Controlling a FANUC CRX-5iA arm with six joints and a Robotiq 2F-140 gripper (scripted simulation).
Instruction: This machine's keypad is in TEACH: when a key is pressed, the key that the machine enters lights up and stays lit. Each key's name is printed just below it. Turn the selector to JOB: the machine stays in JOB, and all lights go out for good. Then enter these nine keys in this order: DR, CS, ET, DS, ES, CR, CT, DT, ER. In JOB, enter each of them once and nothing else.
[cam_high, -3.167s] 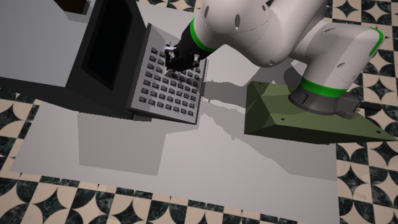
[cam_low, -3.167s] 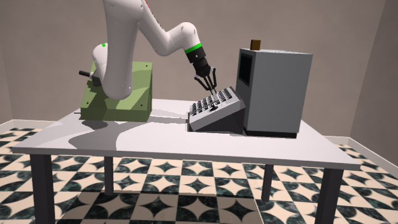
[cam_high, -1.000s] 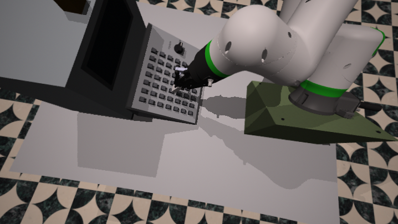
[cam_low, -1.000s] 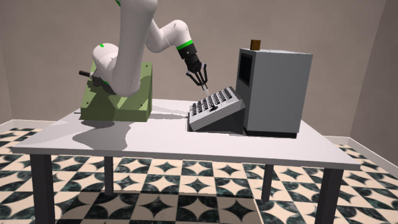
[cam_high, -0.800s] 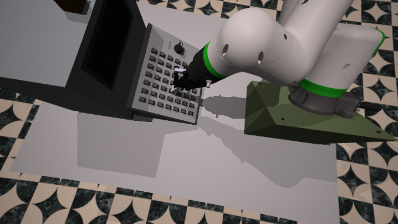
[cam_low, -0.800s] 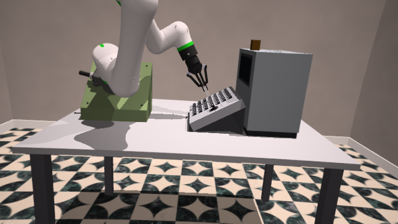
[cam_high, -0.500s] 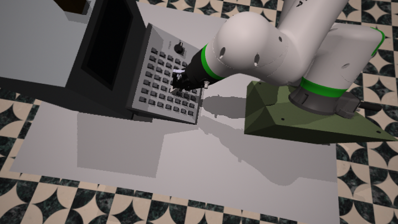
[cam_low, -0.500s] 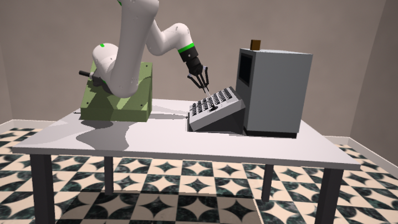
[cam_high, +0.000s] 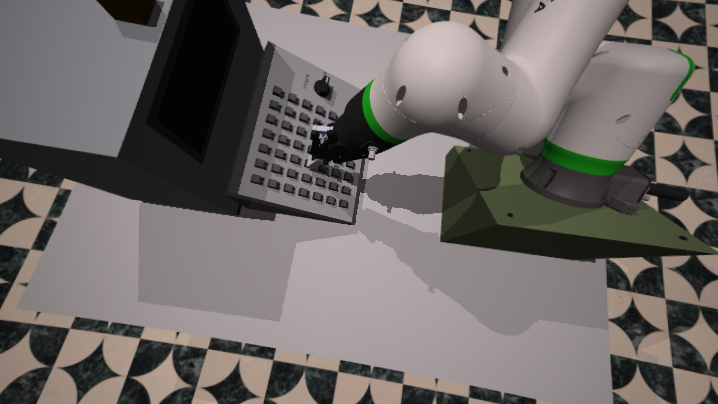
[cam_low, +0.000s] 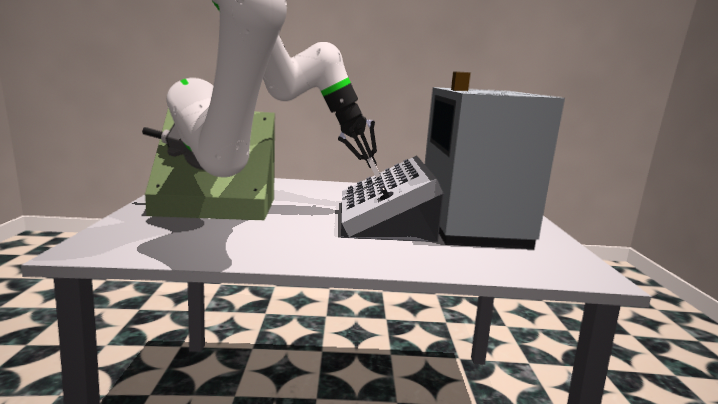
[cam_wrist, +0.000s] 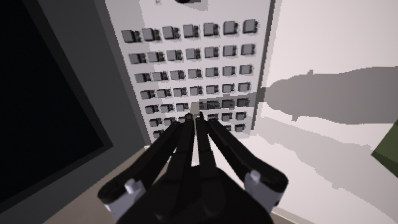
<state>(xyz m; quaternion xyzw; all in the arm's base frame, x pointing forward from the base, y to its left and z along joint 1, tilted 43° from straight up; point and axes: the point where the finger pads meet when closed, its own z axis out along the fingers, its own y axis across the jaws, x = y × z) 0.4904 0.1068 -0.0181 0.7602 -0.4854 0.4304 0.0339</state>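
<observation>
My gripper is now 3 cm to the left of the key and 6 cm above it. Also, from my hand: black selector knob (5 cm ahead, 19 cm to the right, 3 cm below); then grey keypad (6 cm ahead, 7 cm to the right, 8 cm below).
</observation>
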